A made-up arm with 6 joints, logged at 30 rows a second.
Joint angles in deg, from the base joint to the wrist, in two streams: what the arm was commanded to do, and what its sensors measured. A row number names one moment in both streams.
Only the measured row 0 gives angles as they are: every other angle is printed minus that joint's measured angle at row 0.
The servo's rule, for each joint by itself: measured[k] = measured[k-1] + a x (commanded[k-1-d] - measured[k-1]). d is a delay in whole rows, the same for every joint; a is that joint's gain. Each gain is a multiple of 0.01, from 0.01 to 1. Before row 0 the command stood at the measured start. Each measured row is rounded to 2 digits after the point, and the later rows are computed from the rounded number. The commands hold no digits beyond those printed.
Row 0, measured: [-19.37, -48.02, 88.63, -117.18, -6.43, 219.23]
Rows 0 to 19, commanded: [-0.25, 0.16, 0.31, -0.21, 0.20, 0.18]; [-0.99, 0.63, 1.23, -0.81, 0.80, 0.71]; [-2.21, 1.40, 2.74, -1.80, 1.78, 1.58]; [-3.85, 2.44, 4.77, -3.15, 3.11, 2.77]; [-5.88, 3.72, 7.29, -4.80, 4.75, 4.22]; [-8.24, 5.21, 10.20, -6.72, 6.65, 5.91]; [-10.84, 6.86, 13.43, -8.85, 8.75, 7.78]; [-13.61, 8.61, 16.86, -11.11, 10.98, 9.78]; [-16.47, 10.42, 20.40, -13.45, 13.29, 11.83]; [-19.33, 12.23, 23.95, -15.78, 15.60, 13.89]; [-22.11, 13.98, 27.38, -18.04, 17.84, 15.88]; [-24.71, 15.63, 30.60, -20.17, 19.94, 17.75]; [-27.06, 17.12, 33.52, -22.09, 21.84, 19.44]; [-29.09, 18.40, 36.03, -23.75, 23.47, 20.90]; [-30.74, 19.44, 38.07, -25.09, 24.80, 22.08]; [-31.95, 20.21, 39.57, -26.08, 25.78, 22.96]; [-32.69, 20.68, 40.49, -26.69, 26.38, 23.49]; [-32.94, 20.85, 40.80, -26.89, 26.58, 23.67]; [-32.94, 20.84, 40.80, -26.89, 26.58, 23.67]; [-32.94, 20.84, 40.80, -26.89, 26.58, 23.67]
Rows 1 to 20, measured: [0.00, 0.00, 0.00, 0.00, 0.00, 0.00]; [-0.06, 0.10, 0.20, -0.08, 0.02, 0.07]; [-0.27, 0.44, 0.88, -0.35, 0.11, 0.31]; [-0.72, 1.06, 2.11, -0.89, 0.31, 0.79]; [-1.44, 1.96, 3.87, -1.73, 0.65, 1.54]; [-2.46, 3.10, 6.13, -2.87, 1.14, 2.56]; [-3.79, 4.47, 8.82, -4.29, 1.80, 3.83]; [-5.41, 6.02, 11.86, -5.98, 2.63, 5.33]; [-7.30, 7.70, 15.16, -7.88, 3.63, 7.02]; [-9.41, 9.47, 18.62, -9.94, 4.79, 8.85]; [-11.69, 11.26, 22.14, -12.10, 6.09, 10.77]; [-14.09, 13.03, 25.60, -14.30, 7.50, 12.71]; [-16.53, 14.72, 28.90, -16.47, 8.99, 14.63]; [-18.95, 16.28, 31.95, -18.55, 10.53, 16.46]; [-21.28, 17.66, 34.64, -20.47, 12.08, 18.15]; [-23.46, 18.82, 36.90, -22.18, 13.61, 19.64]; [-25.41, 19.72, 38.66, -23.62, 15.07, 20.90]; [-27.08, 20.34, 39.87, -24.76, 16.43, 21.88]; [-28.43, 20.67, 40.48, -25.55, 17.65, 22.56]; [-29.47, 20.78, 40.69, -26.05, 18.72, 22.98]
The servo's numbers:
d 1
a 0.23 0.65 0.66 0.37 0.12 0.38

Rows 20 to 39, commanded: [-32.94, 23.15, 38.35, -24.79, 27.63, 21.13]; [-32.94, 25.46, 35.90, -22.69, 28.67, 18.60]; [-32.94, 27.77, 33.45, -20.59, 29.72, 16.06]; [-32.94, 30.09, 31.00, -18.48, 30.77, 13.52]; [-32.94, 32.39, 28.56, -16.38, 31.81, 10.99]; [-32.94, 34.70, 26.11, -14.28, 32.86, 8.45]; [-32.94, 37.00, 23.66, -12.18, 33.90, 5.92]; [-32.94, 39.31, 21.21, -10.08, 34.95, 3.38]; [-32.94, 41.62, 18.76, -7.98, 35.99, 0.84]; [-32.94, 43.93, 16.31, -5.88, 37.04, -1.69]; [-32.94, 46.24, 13.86, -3.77, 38.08, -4.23]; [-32.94, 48.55, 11.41, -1.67, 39.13, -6.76]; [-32.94, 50.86, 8.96, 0.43, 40.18, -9.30]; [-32.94, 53.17, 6.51, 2.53, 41.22, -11.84]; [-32.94, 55.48, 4.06, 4.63, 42.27, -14.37]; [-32.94, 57.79, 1.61, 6.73, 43.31, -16.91]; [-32.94, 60.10, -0.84, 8.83, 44.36, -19.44]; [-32.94, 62.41, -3.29, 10.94, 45.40, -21.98]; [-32.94, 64.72, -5.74, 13.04, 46.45, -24.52]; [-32.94, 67.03, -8.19, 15.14, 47.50, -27.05]
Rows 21 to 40, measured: [-30.27, 20.82, 40.76, -26.36, 19.66, 23.24]; [-30.88, 22.33, 39.17, -25.78, 20.62, 22.44]; [-31.35, 24.36, 37.01, -24.64, 21.59, 20.98]; [-31.72, 26.58, 34.66, -23.14, 22.57, 19.11]; [-32.00, 28.86, 32.24, -21.42, 23.55, 16.99]; [-32.22, 31.15, 29.81, -19.56, 24.54, 14.71]; [-32.39, 33.46, 27.37, -17.61, 25.54, 12.33]; [-32.52, 35.76, 24.92, -15.60, 26.54, 9.89]; [-32.62, 38.07, 22.47, -13.56, 27.55, 7.42]; [-32.69, 40.38, 20.02, -11.50, 28.56, 4.92]; [-32.75, 42.69, 17.57, -9.42, 29.58, 2.41]; [-32.79, 45.00, 15.12, -7.33, 30.60, -0.11]; [-32.82, 47.31, 12.67, -5.24, 31.62, -2.64]; [-32.85, 49.62, 10.22, -3.14, 32.65, -5.17]; [-32.87, 51.93, 7.77, -1.04, 33.68, -7.70]; [-32.89, 54.24, 5.32, 1.06, 34.71, -10.23]; [-32.90, 56.55, 2.87, 3.16, 35.74, -12.77]; [-32.91, 58.86, 0.42, 5.26, 36.77, -15.30]; [-32.92, 61.17, -2.03, 7.36, 37.81, -17.84]; [-32.92, 63.48, -4.48, 9.46, 38.85, -20.38]
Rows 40 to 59, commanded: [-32.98, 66.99, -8.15, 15.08, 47.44, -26.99]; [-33.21, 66.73, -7.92, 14.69, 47.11, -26.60]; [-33.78, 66.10, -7.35, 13.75, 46.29, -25.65]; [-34.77, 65.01, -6.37, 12.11, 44.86, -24.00]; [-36.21, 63.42, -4.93, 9.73, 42.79, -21.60]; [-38.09, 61.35, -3.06, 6.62, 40.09, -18.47]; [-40.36, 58.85, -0.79, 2.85, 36.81, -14.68]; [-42.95, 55.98, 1.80, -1.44, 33.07, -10.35]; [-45.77, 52.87, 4.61, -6.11, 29.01, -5.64]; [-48.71, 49.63, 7.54, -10.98, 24.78, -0.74]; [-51.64, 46.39, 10.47, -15.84, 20.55, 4.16]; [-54.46, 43.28, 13.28, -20.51, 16.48, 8.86]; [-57.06, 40.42, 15.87, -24.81, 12.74, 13.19]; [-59.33, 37.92, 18.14, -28.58, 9.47, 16.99]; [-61.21, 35.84, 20.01, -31.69, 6.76, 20.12]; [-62.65, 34.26, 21.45, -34.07, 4.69, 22.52]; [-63.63, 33.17, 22.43, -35.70, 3.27, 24.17]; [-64.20, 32.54, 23.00, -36.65, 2.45, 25.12]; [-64.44, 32.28, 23.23, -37.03, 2.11, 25.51]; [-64.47, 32.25, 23.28, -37.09, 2.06, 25.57]
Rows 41 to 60, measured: [-32.92, 65.79, -6.93, 11.56, 39.89, -22.91]; [-32.93, 66.57, -7.74, 12.86, 40.80, -24.46]; [-32.99, 66.67, -7.86, 13.54, 41.56, -25.27]; [-33.17, 66.30, -7.52, 13.62, 42.13, -25.41]; [-33.54, 65.46, -6.76, 13.06, 42.46, -24.87]; [-34.15, 64.13, -5.55, 11.83, 42.50, -23.63]; [-35.06, 62.32, -3.91, 9.90, 42.21, -21.67]; [-36.28, 60.06, -1.85, 7.29, 41.56, -19.01]; [-37.81, 57.41, 0.56, 4.06, 40.54, -15.72]; [-39.64, 54.46, 3.23, 0.30, 39.16, -11.89]; [-41.73, 51.32, 6.07, -3.87, 37.43, -7.65]; [-44.01, 48.12, 8.97, -8.30, 35.40, -3.16]; [-46.41, 44.97, 11.81, -12.82, 33.13, 1.41]; [-48.86, 42.01, 14.49, -17.26, 30.68, 5.89]; [-51.27, 39.35, 16.90, -21.45, 28.13, 10.11]; [-53.56, 37.07, 18.95, -25.24, 25.57, 13.91]; [-55.65, 35.24, 20.60, -28.51, 23.06, 17.18]; [-57.49, 33.89, 21.81, -31.17, 20.69, 19.84]; [-59.03, 33.01, 22.60, -33.20, 18.50, 21.85]; [-60.27, 32.54, 23.02, -34.62, 16.53, 23.24]
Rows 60 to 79, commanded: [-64.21, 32.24, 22.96, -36.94, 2.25, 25.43]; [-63.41, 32.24, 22.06, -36.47, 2.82, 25.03]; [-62.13, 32.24, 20.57, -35.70, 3.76, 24.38]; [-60.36, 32.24, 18.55, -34.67, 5.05, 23.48]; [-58.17, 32.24, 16.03, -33.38, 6.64, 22.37]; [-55.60, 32.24, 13.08, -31.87, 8.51, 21.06]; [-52.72, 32.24, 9.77, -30.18, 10.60, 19.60]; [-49.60, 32.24, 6.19, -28.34, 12.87, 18.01]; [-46.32, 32.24, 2.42, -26.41, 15.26, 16.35]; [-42.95, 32.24, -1.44, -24.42, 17.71, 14.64]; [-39.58, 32.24, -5.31, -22.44, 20.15, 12.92]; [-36.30, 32.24, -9.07, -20.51, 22.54, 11.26]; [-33.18, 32.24, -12.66, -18.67, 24.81, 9.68]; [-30.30, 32.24, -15.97, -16.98, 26.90, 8.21]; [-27.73, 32.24, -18.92, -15.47, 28.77, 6.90]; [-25.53, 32.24, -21.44, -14.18, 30.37, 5.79]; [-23.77, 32.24, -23.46, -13.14, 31.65, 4.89]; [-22.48, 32.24, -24.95, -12.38, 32.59, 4.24]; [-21.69, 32.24, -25.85, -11.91, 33.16, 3.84]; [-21.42, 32.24, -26.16, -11.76, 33.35, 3.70]
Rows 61 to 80, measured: [-61.24, 32.35, 23.19, -35.53, 14.79, 24.13]; [-61.92, 32.28, 23.04, -36.05, 13.29, 24.62]; [-62.26, 32.25, 22.39, -36.21, 12.03, 24.78]; [-62.23, 32.24, 21.19, -36.02, 11.04, 24.63]; [-61.80, 32.24, 19.45, -35.52, 10.32, 24.19]; [-60.97, 32.24, 17.19, -34.73, 9.88, 23.50]; [-59.73, 32.24, 14.48, -33.67, 9.72, 22.57]; [-58.12, 32.24, 11.37, -32.38, 9.83, 21.44]; [-56.16, 32.24, 7.95, -30.89, 10.19, 20.14]; [-53.90, 32.24, 4.30, -29.23, 10.80, 18.70]; [-51.38, 32.24, 0.51, -27.45, 11.63, 17.16]; [-48.67, 32.24, -3.33, -25.60, 12.65, 15.55]; [-45.82, 32.24, -7.12, -23.72, 13.84, 13.92]; [-42.91, 32.24, -10.78, -21.85, 15.16, 12.31]; [-40.01, 32.24, -14.21, -20.05, 16.57, 10.75]; [-37.19, 32.24, -17.32, -18.36, 18.03, 9.29]; [-34.51, 32.24, -20.04, -16.81, 19.51, 7.96]; [-32.04, 32.24, -22.30, -15.45, 20.97, 6.79]; [-29.84, 32.24, -24.05, -14.31, 22.36, 5.82]; [-27.97, 32.24, -25.24, -13.42, 23.66, 5.07]
